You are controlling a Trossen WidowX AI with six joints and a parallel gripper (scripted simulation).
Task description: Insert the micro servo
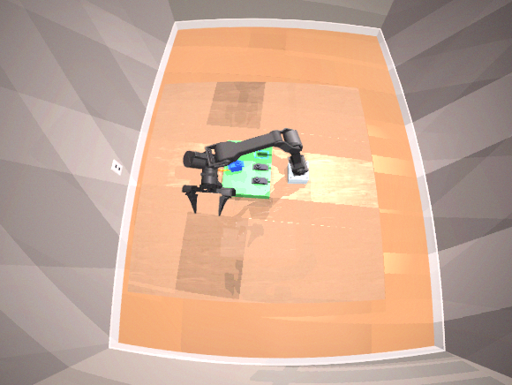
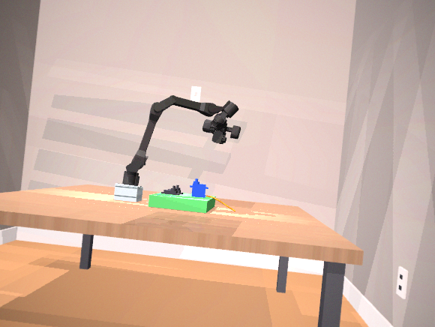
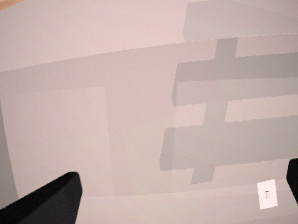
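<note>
Now: the green deck 330 mm below my gripper tip, 310 mm to the right of it and 130 mm behind it.
</note>
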